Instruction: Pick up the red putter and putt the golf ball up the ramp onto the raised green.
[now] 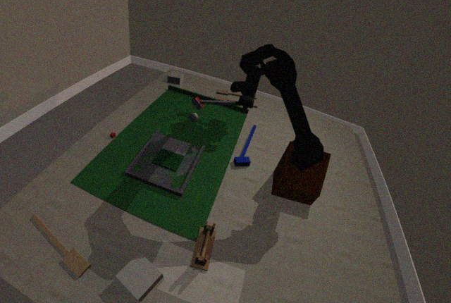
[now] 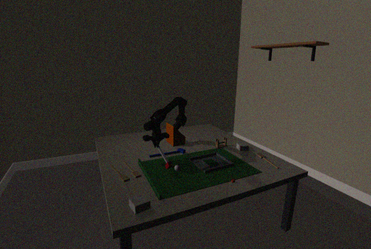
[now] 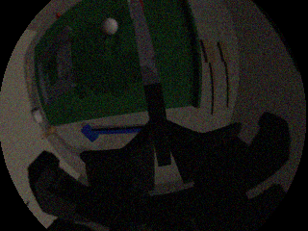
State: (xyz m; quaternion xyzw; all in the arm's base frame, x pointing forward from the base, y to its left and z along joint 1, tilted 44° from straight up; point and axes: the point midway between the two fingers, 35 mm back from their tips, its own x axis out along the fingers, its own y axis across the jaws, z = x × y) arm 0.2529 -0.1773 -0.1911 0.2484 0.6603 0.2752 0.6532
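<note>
Right now my gripper tip is 12 cm to the right of the blue putter, 9 cm above it and 7 cm past it. The rest, counted from my gripper tip: white golf ball: 22 cm ahead, 8 cm to the left, 8 cm below; then red putter: 12 cm ahead, 1 cm to the left; then small red ball: 48 cm ahead, 33 cm to the left, 9 cm below.
</note>
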